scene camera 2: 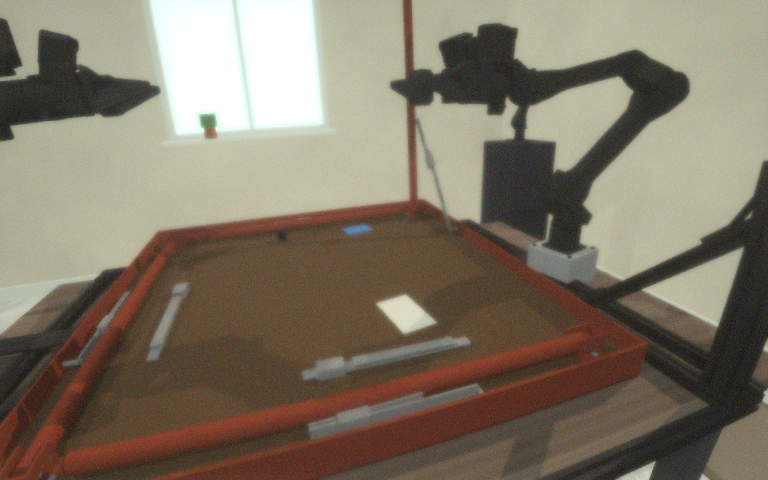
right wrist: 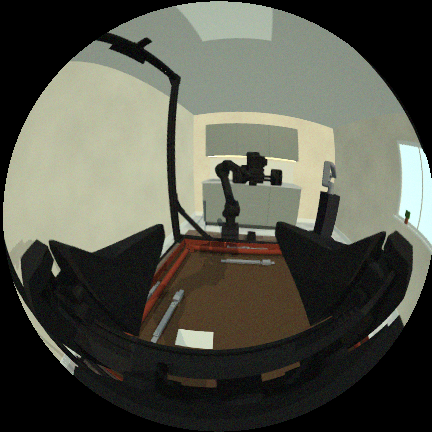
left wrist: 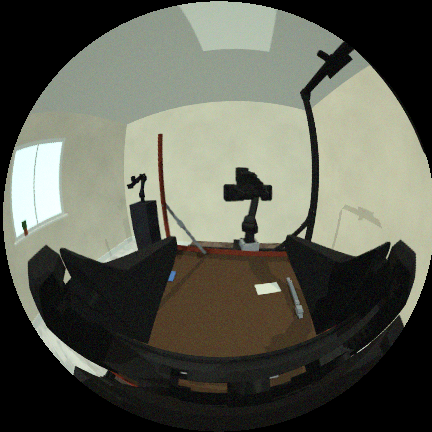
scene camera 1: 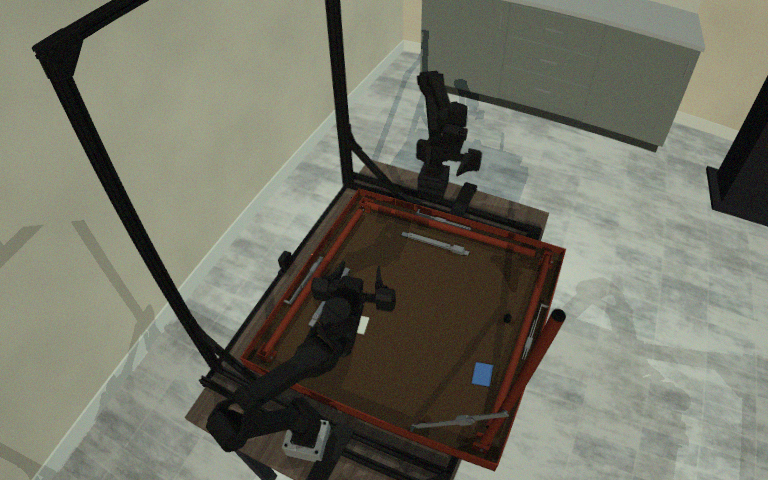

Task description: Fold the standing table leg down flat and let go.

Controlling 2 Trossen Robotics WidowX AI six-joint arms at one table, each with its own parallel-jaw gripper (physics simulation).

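Places are measured from the left arm's base along level axes (x ahead, y left, z up), in metres.
Pixels of known places: left gripper, fingertip midpoint: (scene camera 2: 155, 87) (right wrist: 262, 176) (left wrist: 232, 242) (scene camera 1: 442, 172); right gripper, fingertip midpoint: (scene camera 2: 404, 82) (right wrist: 220, 229) (left wrist: 256, 193) (scene camera 1: 361, 264); left arm's base, origin of the base link: (right wrist: 229, 225) (scene camera 1: 434, 171); right arm's base, origin of the base link: (scene camera 2: 563, 246) (left wrist: 248, 240) (scene camera 1: 305, 434).
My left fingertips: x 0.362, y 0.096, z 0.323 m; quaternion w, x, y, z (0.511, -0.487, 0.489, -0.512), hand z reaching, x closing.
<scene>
For each thing: its top centre in the pictures, then the offset to it from my left fingertips. "*": a spot on its surface instead.
- thin grey brace, surface spot: (scene camera 1: 464, 420) (scene camera 2: 432, 153) * dx +0.597, dy +0.215, dz -0.171 m
- blue card, middle of its top: (scene camera 2: 357, 228) (scene camera 1: 482, 373) (left wrist: 168, 274) dx +0.376, dy +0.236, dz -0.354 m
- white card, surface spot: (scene camera 2: 406, 313) * dx +0.313, dy -0.180, dz -0.372 m
The standing table leg (scene camera 1: 532, 361) (scene camera 2: 412, 164) (left wrist: 161, 175), a red tube, rises upright from the lower right corner of the red table frame (scene camera 1: 396, 426) (scene camera 2: 566, 384) in scene camera 1. A thin grey brace (scene camera 1: 464, 420) (scene camera 2: 430, 161) (left wrist: 185, 230) slants beside it down to the frame. My right gripper (scene camera 1: 360, 270) (scene camera 2: 394, 84) is open and empty, above the left part of the tabletop, well apart from the leg. My left gripper (scene camera 1: 447, 164) (scene camera 2: 157, 89) is open and empty, near the far edge, away from the leg.
Other red legs (scene camera 1: 339, 243) (scene camera 2: 339, 397) lie flat along the frame sides. A blue card (scene camera 1: 482, 374) (scene camera 2: 357, 229) (left wrist: 172, 276) and a white card (scene camera 1: 363, 324) (scene camera 2: 406, 313) lie on the brown panel. Grey braces lie near the edges. Black posts (scene camera 1: 338, 84) stand beside the table.
</scene>
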